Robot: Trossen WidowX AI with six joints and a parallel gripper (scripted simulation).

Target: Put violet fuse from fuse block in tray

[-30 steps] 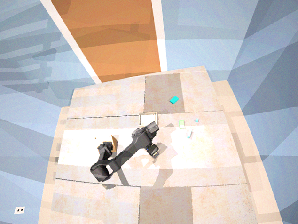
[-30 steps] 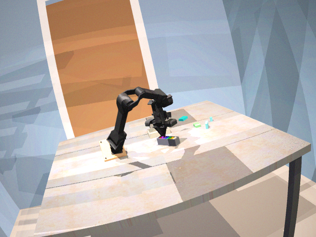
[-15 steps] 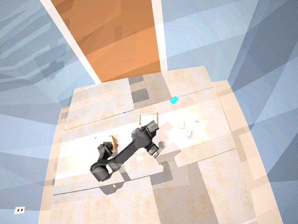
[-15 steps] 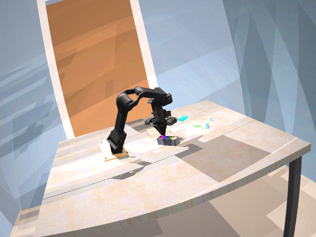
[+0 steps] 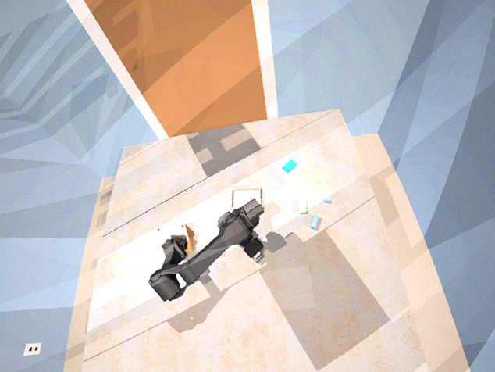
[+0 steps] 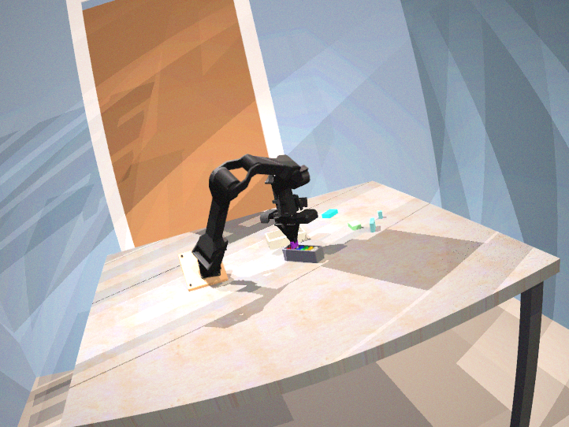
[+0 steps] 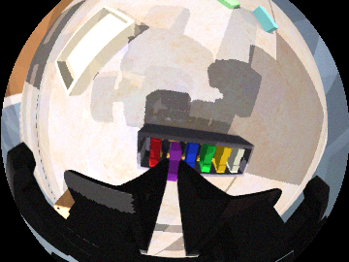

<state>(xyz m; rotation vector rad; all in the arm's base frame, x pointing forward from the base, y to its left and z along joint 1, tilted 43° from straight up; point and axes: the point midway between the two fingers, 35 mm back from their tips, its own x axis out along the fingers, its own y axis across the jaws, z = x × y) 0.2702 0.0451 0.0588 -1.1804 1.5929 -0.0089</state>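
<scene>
Right now my gripper tip is 20 cm to the right of the cream tray and 5 cm above it. Round my gripper tip: violet fuse 1 cm below.
</scene>
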